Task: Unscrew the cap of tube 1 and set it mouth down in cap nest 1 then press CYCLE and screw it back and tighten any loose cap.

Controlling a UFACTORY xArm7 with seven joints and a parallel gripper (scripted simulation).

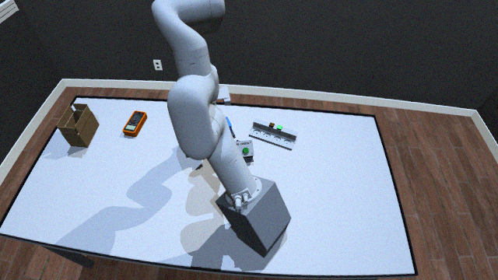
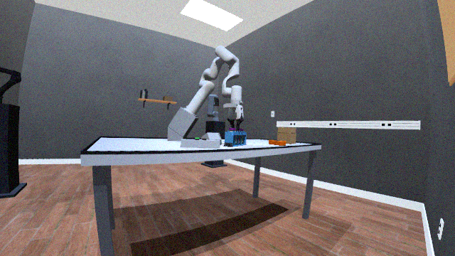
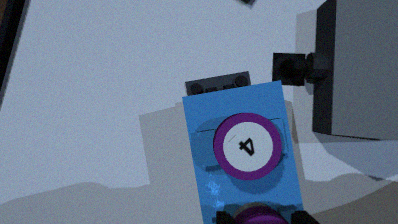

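Right now the grey key housing is 11 cm behind my hand, 13 cm to the right of it and 7 cm below it.
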